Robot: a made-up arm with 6 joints.
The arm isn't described. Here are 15 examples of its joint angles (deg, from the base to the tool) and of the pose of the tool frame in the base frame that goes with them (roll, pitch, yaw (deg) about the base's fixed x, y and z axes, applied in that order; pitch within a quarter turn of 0, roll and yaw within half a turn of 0; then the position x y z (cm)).
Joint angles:
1: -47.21 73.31 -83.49 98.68 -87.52 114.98
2: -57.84 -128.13 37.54 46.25 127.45 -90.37
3: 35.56 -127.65 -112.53 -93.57 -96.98 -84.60
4: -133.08 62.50 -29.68 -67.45 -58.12 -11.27
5: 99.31 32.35 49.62 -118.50 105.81 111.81
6: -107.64 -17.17 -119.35 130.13 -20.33 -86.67
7: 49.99 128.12 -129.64 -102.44 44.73 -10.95
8: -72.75 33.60 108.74 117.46 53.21 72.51
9: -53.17 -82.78 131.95 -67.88 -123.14 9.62
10: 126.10 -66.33 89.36 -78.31 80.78 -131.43
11: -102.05 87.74 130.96 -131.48 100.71 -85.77
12: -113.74 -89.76 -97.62 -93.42 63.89 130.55
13: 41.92 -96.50 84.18 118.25 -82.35 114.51
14: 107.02 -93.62 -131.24 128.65 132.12 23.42
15: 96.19 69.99 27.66 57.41 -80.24 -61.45
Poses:
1: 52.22 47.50 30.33 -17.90 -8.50 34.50
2: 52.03 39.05 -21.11 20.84 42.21 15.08
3: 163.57 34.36 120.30 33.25 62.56 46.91
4: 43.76 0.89 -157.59 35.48 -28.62 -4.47
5: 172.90 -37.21 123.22 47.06 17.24 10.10
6: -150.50 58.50 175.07 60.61 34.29 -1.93
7: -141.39 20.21 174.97 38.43 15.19 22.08
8: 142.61 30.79 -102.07 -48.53 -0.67 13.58
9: -153.20 18.06 -48.31 -25.19 13.87 -12.54
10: -15.31 40.34 44.34 -41.48 32.80 17.58
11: -131.15 12.28 37.55 -13.95 -33.97 -36.00
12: -136.83 21.50 -151.81 27.79 67.43 -47.44
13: 22.79 -19.38 -0.88 -41.40 40.80 28.47
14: 137.92 36.18 163.07 -2.84 65.47 38.88
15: 140.22 -11.54 -166.33 38.65 34.31 52.82
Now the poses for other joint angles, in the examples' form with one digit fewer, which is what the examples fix.
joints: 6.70 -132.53 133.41 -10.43 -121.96 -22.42
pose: 49.3 46.7 -118.7 17.0 10.1 35.4
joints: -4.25 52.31 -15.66 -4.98 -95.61 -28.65
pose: -106.1 31.1 -75.6 -54.0 15.5 -6.2
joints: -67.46 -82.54 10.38 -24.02 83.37 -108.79
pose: 54.3 -26.9 -114.4 31.0 23.8 5.3
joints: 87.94 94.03 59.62 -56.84 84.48 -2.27
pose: 55.0 33.3 170.8 10.1 -5.3 50.5
